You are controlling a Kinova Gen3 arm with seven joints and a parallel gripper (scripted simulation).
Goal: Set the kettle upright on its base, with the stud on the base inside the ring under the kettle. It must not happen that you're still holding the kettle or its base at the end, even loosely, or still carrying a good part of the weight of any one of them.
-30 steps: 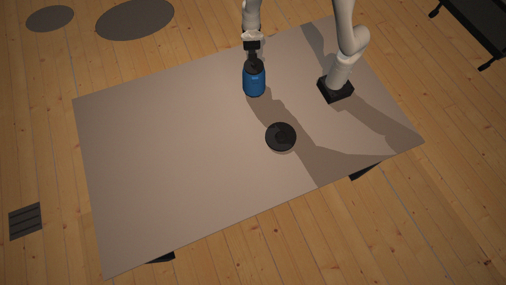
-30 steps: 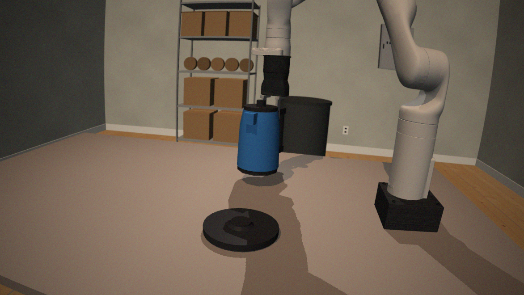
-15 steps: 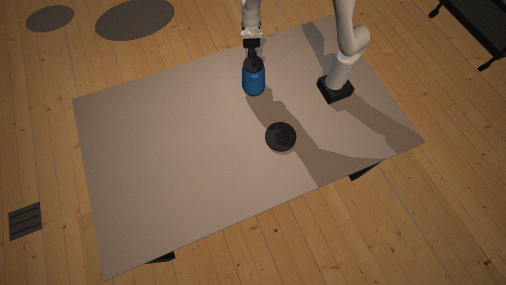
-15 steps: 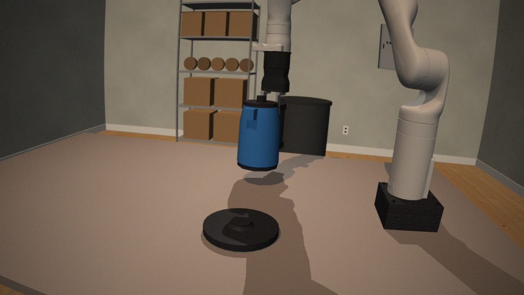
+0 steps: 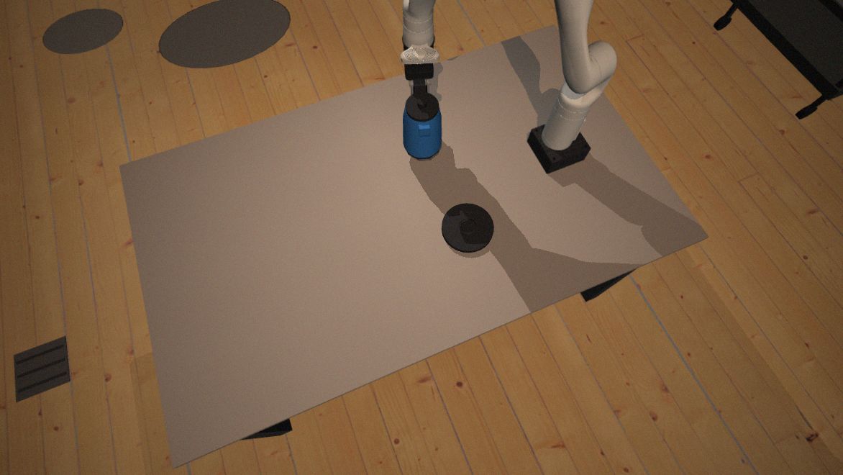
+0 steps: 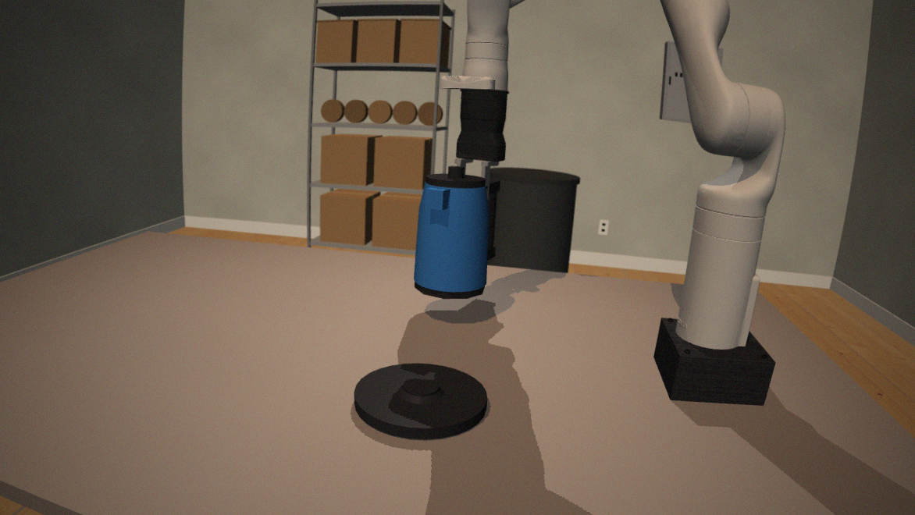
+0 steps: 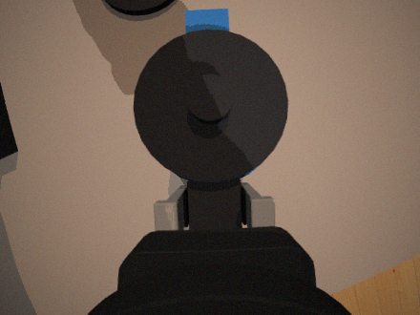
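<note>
Right now the blue kettle is 1 cm ahead of my hand, 3 cm to the left of it and 6 cm below it. Also, from my hand: round black base: 1 cm ahead, 35 cm to the left, 19 cm below.
</note>
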